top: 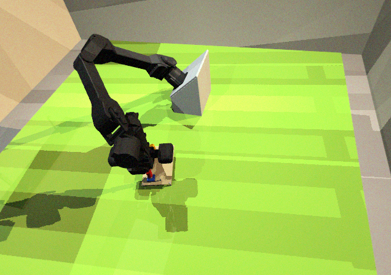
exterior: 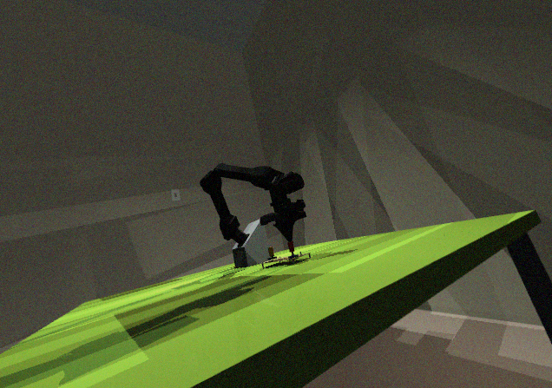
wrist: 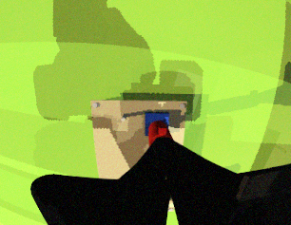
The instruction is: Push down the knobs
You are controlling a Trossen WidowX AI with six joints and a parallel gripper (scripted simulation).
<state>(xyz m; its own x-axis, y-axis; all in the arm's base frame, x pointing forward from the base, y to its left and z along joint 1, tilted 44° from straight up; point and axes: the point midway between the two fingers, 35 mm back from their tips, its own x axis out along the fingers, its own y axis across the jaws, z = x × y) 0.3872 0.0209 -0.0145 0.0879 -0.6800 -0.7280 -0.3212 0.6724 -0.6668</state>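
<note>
Right now the blue potentiometer is 3 cm below my gripper tip.
</note>
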